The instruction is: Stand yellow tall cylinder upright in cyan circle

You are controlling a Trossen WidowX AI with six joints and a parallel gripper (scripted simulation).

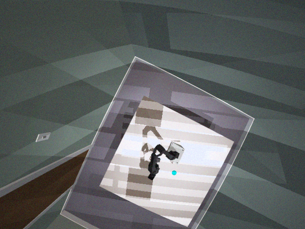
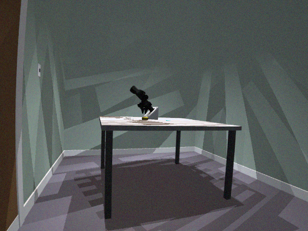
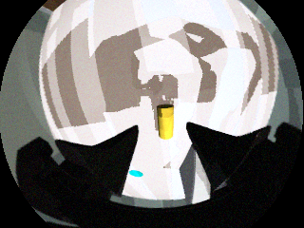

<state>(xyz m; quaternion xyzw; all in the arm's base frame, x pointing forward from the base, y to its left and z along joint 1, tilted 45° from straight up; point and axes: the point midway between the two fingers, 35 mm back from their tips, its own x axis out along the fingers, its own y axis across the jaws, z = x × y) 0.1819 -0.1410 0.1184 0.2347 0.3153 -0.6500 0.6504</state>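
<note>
Now: gripper tip 1 cm past the yellow cylinder, 2 cm to the right of it and 6 cm above it. The rest, counted from my gripper tip: cyan circle 7 cm ahead, 28 cm to the left, 7 cm below.
</note>
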